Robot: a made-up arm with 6 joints.
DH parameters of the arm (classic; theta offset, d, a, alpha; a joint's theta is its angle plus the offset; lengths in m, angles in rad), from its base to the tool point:
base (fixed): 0.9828 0 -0.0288 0
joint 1: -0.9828 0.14 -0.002 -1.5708
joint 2: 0.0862 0 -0.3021 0
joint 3: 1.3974 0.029 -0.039 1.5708
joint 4: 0 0.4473 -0.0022 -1.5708
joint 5: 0 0.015 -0.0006 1.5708
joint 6: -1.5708 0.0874 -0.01 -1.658
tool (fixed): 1.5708 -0.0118 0 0
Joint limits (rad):
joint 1: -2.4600..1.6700
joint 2: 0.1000..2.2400
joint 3: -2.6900..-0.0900
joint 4: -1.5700..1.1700
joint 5: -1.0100..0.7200
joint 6: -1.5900..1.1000
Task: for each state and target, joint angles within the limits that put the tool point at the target. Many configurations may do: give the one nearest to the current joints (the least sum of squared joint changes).
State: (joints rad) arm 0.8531 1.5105 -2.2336 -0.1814 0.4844 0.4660
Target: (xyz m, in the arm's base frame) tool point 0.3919 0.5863 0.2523
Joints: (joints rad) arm 0.9171 2.2400 -1.8849 -0.1425 0.2051 0.4684
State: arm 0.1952 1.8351 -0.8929 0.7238 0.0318 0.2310
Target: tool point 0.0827 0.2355 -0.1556
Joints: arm 1.0285 2.1576 -0.5690 0.6808 0.2322 0.1888
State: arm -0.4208 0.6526 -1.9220 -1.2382 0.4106 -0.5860
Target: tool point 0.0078 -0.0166 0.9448
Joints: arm -0.4580 1.1506 -2.3999 -1.2941 0.3220 -0.5588
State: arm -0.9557 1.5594 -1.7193 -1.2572 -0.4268 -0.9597
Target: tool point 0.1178 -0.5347 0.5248
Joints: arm -1.4450 1.4889 -1.5229 -1.2945 -0.3623 -0.9705
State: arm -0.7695 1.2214 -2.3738 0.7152 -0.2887 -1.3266
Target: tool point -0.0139 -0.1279 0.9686
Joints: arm -1.6705 1.5127 -2.6601 1.0327 -0.4684 -1.3283
